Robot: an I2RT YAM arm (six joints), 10 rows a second.
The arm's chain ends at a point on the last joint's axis. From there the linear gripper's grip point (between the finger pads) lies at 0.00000 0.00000 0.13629 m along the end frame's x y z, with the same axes.
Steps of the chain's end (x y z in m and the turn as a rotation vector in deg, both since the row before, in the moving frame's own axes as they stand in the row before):
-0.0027, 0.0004, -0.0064, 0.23, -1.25, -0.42
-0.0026, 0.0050, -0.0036, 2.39, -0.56, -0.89
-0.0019, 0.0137, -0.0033, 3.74, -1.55, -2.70
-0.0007, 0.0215, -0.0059, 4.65, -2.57, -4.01
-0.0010, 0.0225, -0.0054, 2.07, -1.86, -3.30
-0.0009, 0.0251, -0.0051, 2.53, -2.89, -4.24
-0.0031, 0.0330, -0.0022, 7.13, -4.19, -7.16
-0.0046, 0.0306, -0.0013, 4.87, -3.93, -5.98
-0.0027, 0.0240, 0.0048, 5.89, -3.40, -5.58
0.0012, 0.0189, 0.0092, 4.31, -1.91, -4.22
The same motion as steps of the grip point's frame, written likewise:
-0.0057, -0.0001, -0.0064, 0.23, -1.25, -0.42
-0.0040, -0.0007, -0.0037, 2.39, -0.56, -0.89
-0.0058, 0.0049, -0.0036, 3.74, -1.55, -2.70
-0.0072, 0.0107, -0.0065, 4.65, -2.57, -4.01
-0.0056, 0.0177, -0.0056, 2.07, -1.86, -3.30
-0.0080, 0.0193, -0.0054, 2.53, -2.89, -4.24
-0.0141, 0.0168, -0.0036, 7.13, -4.19, -7.16
-0.0145, 0.0195, -0.0021, 4.87, -3.93, -5.98
-0.0114, 0.0104, 0.0038, 5.89, -3.40, -5.58
-0.0037, 0.0088, 0.0087, 4.31, -1.91, -4.22

